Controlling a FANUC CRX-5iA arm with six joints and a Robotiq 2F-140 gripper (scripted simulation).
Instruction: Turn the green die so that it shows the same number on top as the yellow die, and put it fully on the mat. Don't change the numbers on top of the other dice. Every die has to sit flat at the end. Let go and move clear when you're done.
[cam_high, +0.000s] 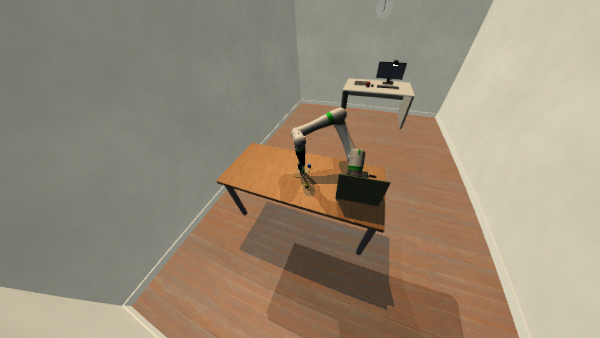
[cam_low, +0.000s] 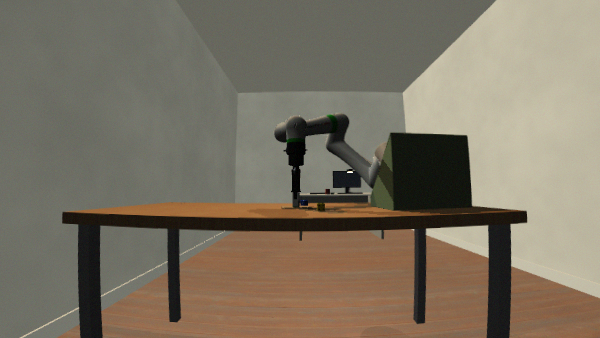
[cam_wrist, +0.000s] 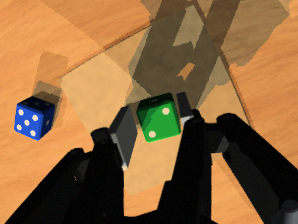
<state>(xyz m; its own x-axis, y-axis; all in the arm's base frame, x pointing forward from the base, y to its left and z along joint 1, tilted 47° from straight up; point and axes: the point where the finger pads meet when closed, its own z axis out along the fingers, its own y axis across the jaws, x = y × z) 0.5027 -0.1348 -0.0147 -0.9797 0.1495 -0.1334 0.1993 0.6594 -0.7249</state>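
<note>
My hand is 2 cm above the green die. The rest, counted from my hand: blue die (5 cm behind, 11 cm to the right, 3 cm below); then yellow die (9 cm behind, 17 cm to the left, 3 cm below); then pale mat (4 cm below).
</note>
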